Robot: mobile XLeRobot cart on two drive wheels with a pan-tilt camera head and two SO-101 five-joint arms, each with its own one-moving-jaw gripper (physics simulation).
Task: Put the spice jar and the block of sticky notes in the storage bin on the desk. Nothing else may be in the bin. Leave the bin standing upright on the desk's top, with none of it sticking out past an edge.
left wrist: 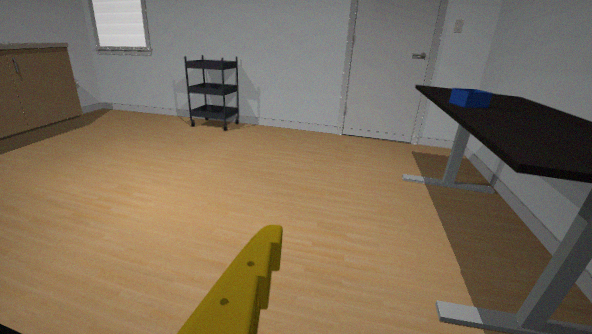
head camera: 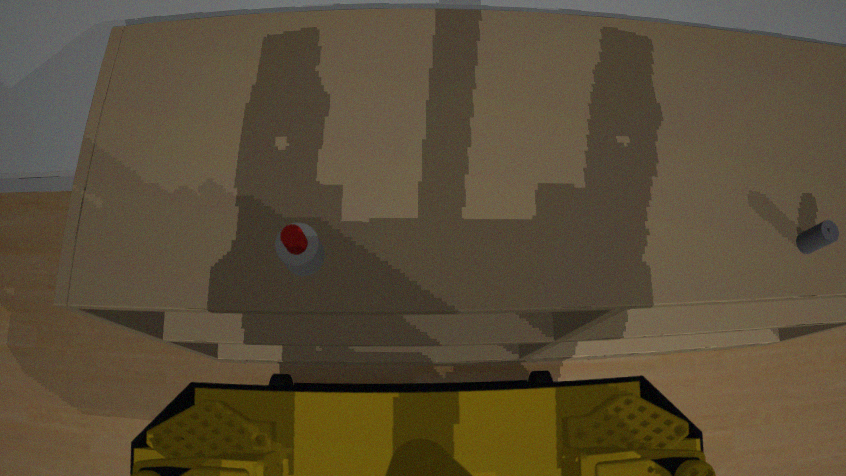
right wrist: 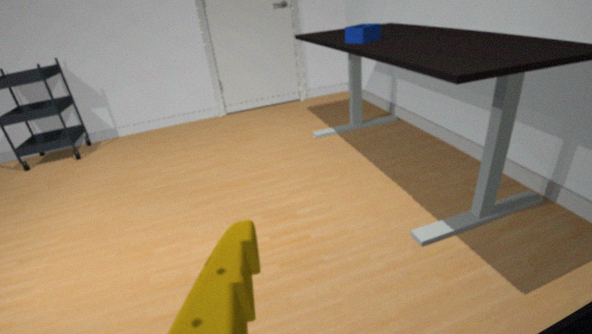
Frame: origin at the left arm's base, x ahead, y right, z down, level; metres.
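Seen in the pictures: left hand at its tool point: (left wrist: 281, 242); right hand at its tool point: (right wrist: 255, 239); right arm's base at its link origin: (head camera: 647, 471).
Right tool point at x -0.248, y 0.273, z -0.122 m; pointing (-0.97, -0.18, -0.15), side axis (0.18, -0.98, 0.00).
Pixels of each thing's top centre, then the offset from my right tool point to it. Level surfaces: height alone.
- red cap at its top centre: (head camera: 291, 235) dz +0.221, dx +0.451, dy -0.226 m
- blue storage bin at its top centre: (right wrist: 362, 25) (left wrist: 472, 90) dz +0.102, dx -1.427, dy -0.829 m
- dark desk at its surface level: dz +0.177 m
- dark grey cylinder at its top centre: (head camera: 831, 230) dz +0.237, dx +0.458, dy +0.344 m
A pale round jar or bottle with a red cap (head camera: 294, 239) stands on the wooden shelf unit's top, left of centre in the head view; I cannot tell whether it is the spice jar. The blue storage bin (left wrist: 470, 98) (right wrist: 362, 34) stands upright near the far end of the dark desk (left wrist: 530, 130) (right wrist: 450, 55). Its inside is hidden. The sticky notes do not show. My left gripper (left wrist: 272, 237) is open, with one notched jaw showing. My right gripper (right wrist: 245, 232) is open likewise. Both are empty, far from the desk, and do not show in the head view.
The wooden shelf unit (head camera: 384, 148) lies directly ahead of my yellow cart body (head camera: 343, 420). A dark grey cylinder (head camera: 818, 236) is on its top at the right. A black three-tier trolley (left wrist: 212, 64) (right wrist: 40, 111) stands by the wall. A wooden cabinet (left wrist: 40, 90) is at the left.
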